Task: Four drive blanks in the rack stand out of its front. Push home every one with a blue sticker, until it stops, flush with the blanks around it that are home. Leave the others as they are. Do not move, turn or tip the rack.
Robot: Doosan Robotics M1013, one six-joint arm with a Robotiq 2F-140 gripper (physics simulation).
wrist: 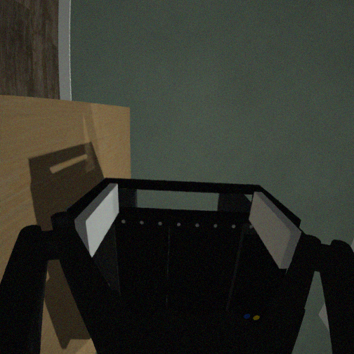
Note:
In view: my gripper (185, 202) and a black rack (216, 261).

